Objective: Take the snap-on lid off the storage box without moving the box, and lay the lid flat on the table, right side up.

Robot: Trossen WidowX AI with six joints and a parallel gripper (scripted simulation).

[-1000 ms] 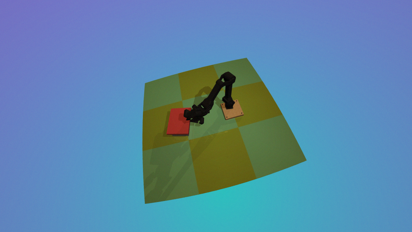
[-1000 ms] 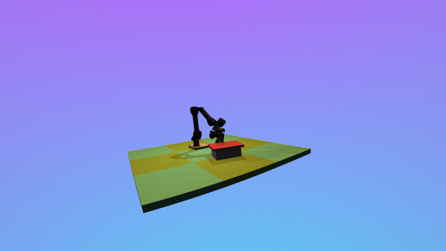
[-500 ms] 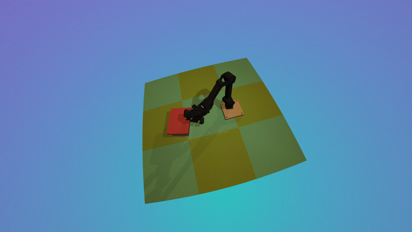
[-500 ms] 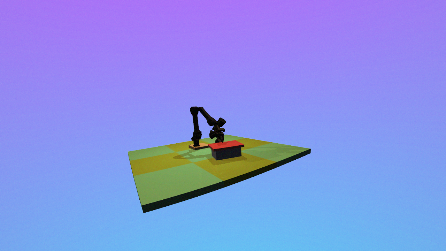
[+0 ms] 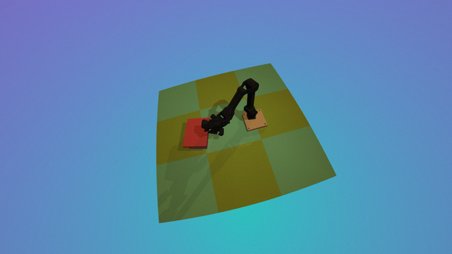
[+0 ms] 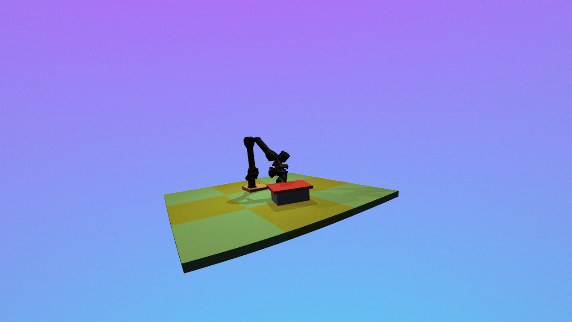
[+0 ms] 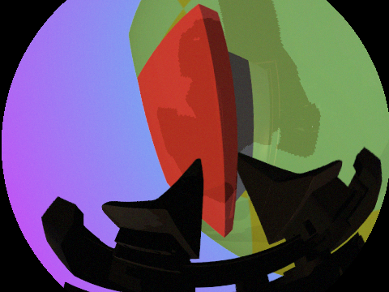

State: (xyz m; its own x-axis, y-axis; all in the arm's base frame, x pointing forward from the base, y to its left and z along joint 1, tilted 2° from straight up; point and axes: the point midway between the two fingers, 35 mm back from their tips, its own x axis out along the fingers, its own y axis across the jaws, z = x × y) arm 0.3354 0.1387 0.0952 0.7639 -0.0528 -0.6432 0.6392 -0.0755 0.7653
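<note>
Right now the red lid is 80 mm ahead of my gripper tip and 10 mm to the right of it. The rest, counted from my gripper tip: storage box: 80 mm ahead, 10 mm to the right, 40 mm below.
</note>
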